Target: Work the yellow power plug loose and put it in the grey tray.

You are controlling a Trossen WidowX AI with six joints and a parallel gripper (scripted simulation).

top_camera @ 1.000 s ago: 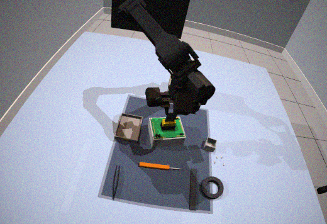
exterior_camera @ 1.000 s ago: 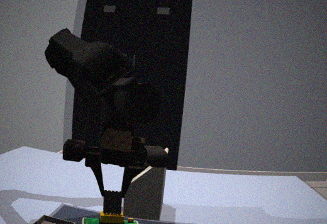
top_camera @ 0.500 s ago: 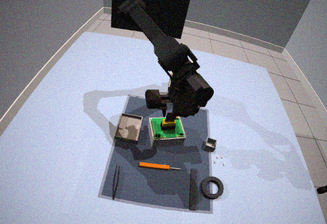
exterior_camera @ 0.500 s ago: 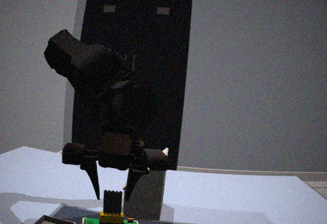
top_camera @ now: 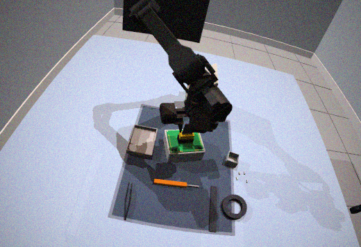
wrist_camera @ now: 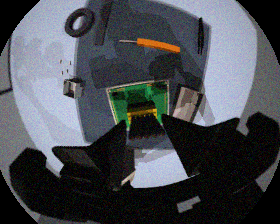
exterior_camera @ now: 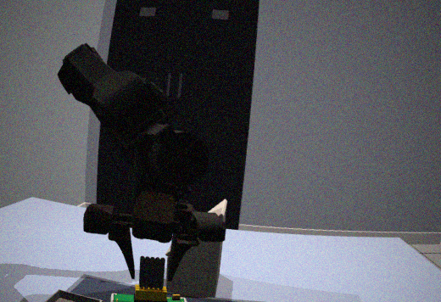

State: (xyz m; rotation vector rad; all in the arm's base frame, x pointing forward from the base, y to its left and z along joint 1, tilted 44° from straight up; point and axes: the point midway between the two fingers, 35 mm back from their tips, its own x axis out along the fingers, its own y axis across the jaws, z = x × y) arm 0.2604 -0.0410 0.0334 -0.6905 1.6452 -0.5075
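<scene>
The yellow power plug lies 2 cm below my gripper tip. Round my gripper tip: dark mat (11 cm below, 5 cm ahead, 1 cm to the right); grey tray (14 cm to the right, 10 cm below, 2 cm behind); black bar (21 cm ahead, 10 cm below, 9 cm to the left).
</scene>
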